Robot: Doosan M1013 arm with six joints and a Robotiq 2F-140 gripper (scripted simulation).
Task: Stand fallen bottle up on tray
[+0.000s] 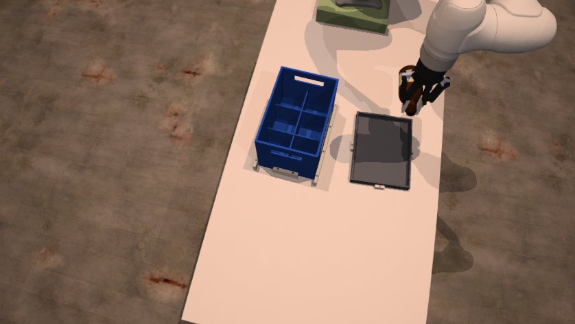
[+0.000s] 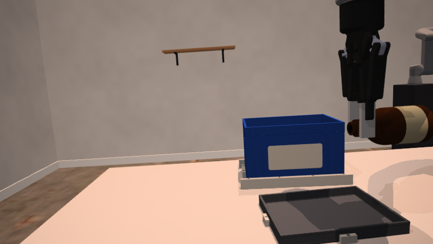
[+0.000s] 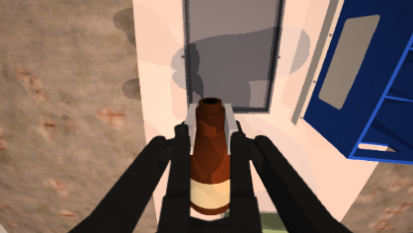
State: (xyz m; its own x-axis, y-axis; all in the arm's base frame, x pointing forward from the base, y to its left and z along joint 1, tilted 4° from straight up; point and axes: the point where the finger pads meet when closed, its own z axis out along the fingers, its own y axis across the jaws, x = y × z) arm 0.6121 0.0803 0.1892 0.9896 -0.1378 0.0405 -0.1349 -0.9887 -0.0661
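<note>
Right now the brown bottle is 5 cm behind my hand, 1 cm to the left of it and 2 cm below it. Also, from my hand: blue crate: 1 cm behind, 33 cm to the right, 14 cm below; dark grey tray: 5 cm ahead, 5 cm to the right, 21 cm below.
</note>
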